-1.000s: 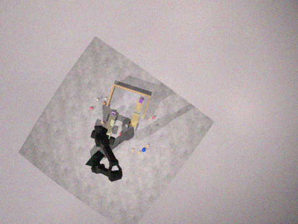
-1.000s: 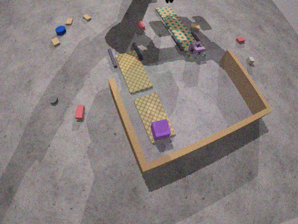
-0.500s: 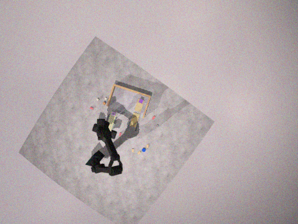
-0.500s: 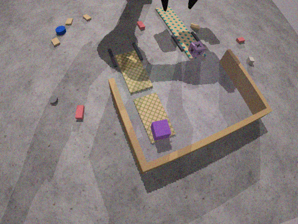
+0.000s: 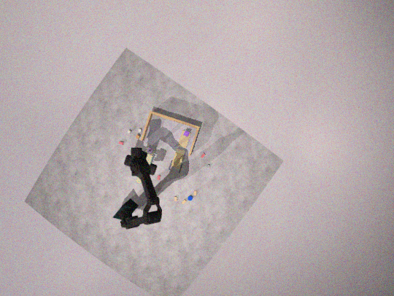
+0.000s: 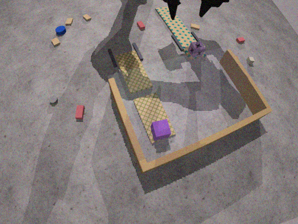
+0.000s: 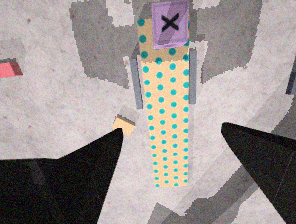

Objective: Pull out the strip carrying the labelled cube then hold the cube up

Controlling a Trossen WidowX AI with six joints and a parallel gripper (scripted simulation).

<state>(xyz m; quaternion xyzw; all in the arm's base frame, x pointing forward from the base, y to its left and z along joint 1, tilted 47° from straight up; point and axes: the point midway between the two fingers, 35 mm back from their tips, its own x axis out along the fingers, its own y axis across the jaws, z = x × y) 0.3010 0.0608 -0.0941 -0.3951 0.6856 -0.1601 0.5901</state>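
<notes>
Right now my gripper tip is 8 cm short of the labelled cube, 4 cm above it and 3 cm to the right of it. The rest, counted from my gripper tip: grey disc 32 cm to the right, 25 cm ahead, 6 cm below; then blue cylinder 37 cm to the right, 5 cm below, 2 cm ahead; then teal-dotted strip 6 cm below, 2 cm behind, 1 cm to the right.
</notes>
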